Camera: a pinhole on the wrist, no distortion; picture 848 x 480 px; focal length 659.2 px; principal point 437.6 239.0 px. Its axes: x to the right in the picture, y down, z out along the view. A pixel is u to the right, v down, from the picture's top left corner.
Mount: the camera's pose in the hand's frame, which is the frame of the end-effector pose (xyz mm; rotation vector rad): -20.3 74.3 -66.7 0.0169 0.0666 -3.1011
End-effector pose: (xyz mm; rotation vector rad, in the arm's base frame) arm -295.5 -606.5 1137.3 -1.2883 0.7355 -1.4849
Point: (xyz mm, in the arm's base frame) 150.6 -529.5 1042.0
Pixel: 502.4 48.0
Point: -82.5 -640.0 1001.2
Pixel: outside the picture
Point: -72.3 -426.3 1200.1
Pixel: 663.5 450.3
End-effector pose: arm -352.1 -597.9 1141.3 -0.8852 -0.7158 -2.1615
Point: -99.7 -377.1 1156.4
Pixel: 809.5 227.3
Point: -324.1 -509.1 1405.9
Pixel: 60.6 330.9
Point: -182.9 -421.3 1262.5
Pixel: 524.2 262.4
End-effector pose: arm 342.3 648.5 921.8 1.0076 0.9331 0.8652
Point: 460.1 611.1 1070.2
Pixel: 442.1 102.9
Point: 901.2 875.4 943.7
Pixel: outside the picture
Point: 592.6 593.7 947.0
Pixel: 330.1 430.9
